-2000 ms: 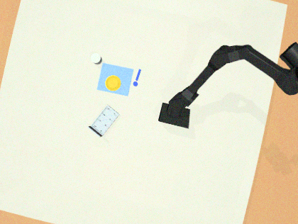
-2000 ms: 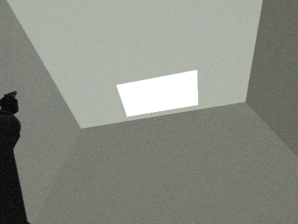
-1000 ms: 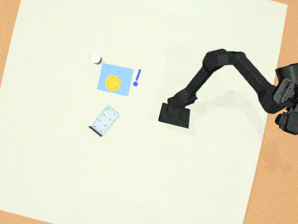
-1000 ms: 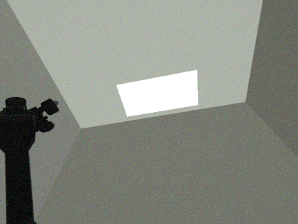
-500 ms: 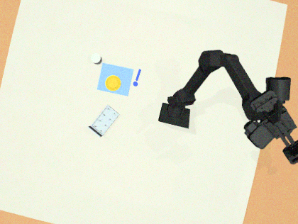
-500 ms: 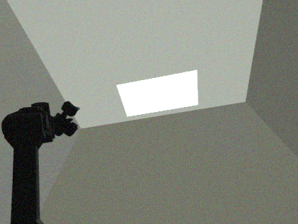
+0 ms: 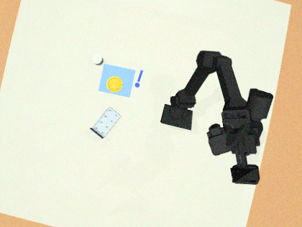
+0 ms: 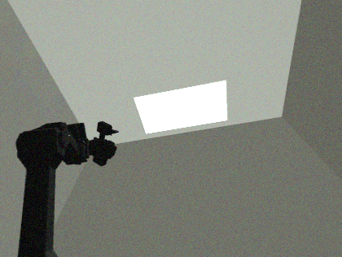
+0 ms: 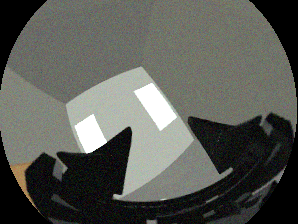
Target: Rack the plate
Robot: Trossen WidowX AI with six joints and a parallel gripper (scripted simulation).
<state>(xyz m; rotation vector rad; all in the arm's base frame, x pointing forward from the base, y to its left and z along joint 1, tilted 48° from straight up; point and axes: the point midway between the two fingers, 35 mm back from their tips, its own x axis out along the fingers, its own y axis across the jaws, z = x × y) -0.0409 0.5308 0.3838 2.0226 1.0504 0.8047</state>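
My gripper tip is now 370 mm short of the yellow plate, 180 mm to the left of it and 750 mm above it. Round my gripper tip: light blue mat 370 mm ahead, 200 mm to the right, 760 mm below; dish rack 380 mm ahead, 740 mm below; blue spoon 270 mm ahead, 210 mm to the right, 760 mm below.
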